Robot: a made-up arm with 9 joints. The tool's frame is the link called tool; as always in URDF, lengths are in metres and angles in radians. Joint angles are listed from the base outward.
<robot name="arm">
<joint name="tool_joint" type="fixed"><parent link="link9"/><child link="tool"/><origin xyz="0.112 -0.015 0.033" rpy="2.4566 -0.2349 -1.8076"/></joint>
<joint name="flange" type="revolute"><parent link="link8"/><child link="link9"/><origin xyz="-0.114 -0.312 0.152"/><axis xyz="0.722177 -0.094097 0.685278"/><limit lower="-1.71" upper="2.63"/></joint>
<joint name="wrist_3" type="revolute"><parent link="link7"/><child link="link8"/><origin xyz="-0.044 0.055 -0.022"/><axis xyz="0 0 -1"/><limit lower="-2.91" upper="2.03"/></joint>
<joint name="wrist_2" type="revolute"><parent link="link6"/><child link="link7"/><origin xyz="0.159 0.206 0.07"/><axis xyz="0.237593 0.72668 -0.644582"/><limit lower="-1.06" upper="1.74"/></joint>
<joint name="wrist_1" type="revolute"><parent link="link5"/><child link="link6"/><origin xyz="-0.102 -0.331 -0.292"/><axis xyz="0 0 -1"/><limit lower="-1.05" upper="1.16"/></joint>
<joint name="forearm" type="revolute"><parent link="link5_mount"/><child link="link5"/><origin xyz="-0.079 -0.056 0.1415"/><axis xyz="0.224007 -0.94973 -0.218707"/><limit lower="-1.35" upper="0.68"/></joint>
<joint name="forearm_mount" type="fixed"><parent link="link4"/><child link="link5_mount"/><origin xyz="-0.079 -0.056 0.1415"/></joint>
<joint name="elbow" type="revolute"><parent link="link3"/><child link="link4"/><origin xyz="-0.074 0.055 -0.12"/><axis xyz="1 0 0"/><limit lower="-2.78" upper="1.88"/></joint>
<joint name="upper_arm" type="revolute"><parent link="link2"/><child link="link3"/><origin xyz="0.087 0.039 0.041"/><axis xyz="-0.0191 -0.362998 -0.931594"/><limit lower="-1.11" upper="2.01"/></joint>
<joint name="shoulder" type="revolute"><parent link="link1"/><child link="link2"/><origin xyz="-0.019 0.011 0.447"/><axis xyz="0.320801 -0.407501 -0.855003"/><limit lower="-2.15" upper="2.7"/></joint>
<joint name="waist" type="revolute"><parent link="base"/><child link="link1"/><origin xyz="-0.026 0.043 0.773"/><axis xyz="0 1 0"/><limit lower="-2.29" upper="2.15"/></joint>
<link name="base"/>
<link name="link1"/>
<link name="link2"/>
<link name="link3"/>
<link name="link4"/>
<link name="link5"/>
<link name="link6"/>
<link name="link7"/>
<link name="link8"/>
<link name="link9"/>
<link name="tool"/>
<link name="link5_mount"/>
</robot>
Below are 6 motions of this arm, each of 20 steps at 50 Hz.
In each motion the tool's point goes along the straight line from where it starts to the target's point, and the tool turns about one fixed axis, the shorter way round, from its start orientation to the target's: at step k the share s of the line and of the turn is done. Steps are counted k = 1, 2, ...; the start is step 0. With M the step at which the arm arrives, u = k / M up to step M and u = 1 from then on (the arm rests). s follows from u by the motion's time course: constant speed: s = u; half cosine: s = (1 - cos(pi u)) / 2; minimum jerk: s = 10 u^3 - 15 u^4 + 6 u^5.
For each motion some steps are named. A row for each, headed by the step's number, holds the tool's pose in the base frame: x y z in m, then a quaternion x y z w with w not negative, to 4 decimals.
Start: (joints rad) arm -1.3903 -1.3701 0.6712 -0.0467 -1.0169 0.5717 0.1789 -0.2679 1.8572
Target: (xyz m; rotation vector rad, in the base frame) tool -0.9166 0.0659 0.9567 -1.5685 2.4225 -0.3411
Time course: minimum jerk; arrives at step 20
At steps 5, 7, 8, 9, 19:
5: -0.7946 -0.1234 1.0575 0.8424 -0.4995 -0.0893 0.1816
7: -0.8125 -0.0956 1.0427 0.8135 -0.5616 -0.0593 0.1392
8: -0.8237 -0.0782 1.0335 0.7923 -0.5983 -0.0403 0.1121
9: -0.8359 -0.0593 1.0234 0.7668 -0.6363 -0.0195 0.0823
19: -0.9164 0.0657 0.9568 -0.5365 0.8276 -0.1163 0.1171

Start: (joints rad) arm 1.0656 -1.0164 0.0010 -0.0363 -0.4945 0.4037 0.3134 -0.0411 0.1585
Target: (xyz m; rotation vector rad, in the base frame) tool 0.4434 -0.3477 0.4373 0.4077 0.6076 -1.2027
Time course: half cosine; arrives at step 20
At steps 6, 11, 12, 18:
6: 0.7016 -0.2448 0.7862 0.2905 0.0240 -0.3527 0.8892
11: 0.5806 -0.2930 0.6227 0.2462 0.1462 -0.4541 0.8437
12: 0.5558 -0.3029 0.5891 0.2362 0.1708 -0.4734 0.8312
18: 0.4514 -0.3445 0.4481 0.1911 0.2718 -0.5477 0.7679

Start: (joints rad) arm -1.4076 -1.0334 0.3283 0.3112 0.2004 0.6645 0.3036 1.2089 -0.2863
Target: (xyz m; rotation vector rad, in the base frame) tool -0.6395 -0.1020 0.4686 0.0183 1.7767 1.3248
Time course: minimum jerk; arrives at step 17
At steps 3, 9, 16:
3: -0.7130 -0.1420 0.7322 0.0201 0.8233 0.4787 0.3044
9: -0.6736 -0.1206 0.5910 0.0133 0.7699 0.5110 0.3821
16: -0.6396 -0.1021 0.4691 0.0074 0.7176 0.5348 0.4460

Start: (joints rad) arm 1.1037 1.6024 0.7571 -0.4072 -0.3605 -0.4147 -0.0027 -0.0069 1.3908
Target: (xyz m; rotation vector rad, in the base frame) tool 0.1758 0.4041 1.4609 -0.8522 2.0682 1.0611
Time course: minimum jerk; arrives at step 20
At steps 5, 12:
5: 0.4275 0.3631 1.2460 -0.2360 0.8699 0.4286 0.0623
12: 0.2649 0.3896 1.3848 -0.2965 0.8261 0.4175 0.2352

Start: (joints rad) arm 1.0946 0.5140 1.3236 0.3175 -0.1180 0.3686 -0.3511 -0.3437 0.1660
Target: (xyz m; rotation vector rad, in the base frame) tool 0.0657 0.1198 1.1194 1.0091 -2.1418 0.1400
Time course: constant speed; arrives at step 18
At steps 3, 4, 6, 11, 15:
3: 0.0078 0.1934 1.1805 0.0258 -0.9413 -0.0930 0.3234
4: 0.0117 0.1885 1.1765 0.0513 -0.9393 -0.0833 0.3287
6: 0.0194 0.1787 1.1683 0.1020 -0.9332 -0.0639 0.3387
11: 0.0387 0.1541 1.1479 0.2271 -0.9052 -0.0146 0.3589
15: 0.0541 0.1345 1.1316 0.3241 -0.8703 0.0251 0.3701

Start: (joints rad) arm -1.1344 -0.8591 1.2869 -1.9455 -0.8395 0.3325 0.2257 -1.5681 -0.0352
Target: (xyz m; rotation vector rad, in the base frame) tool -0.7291 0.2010 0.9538 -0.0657 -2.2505 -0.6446
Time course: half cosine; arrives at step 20
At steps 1, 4, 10, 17, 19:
1: -0.6029 0.3376 1.1087 -0.0367 -0.8566 -0.2831 0.4298
4: -0.6142 0.3253 1.0948 -0.0358 -0.8593 -0.2805 0.4263
10: -0.6656 0.2697 1.0317 -0.0313 -0.8712 -0.2685 0.4099
17: -0.7222 0.2085 0.9623 -0.0264 -0.8837 -0.2552 0.3915
19: -0.7283 0.2018 0.9548 -0.0259 -0.8850 -0.2537 0.3895

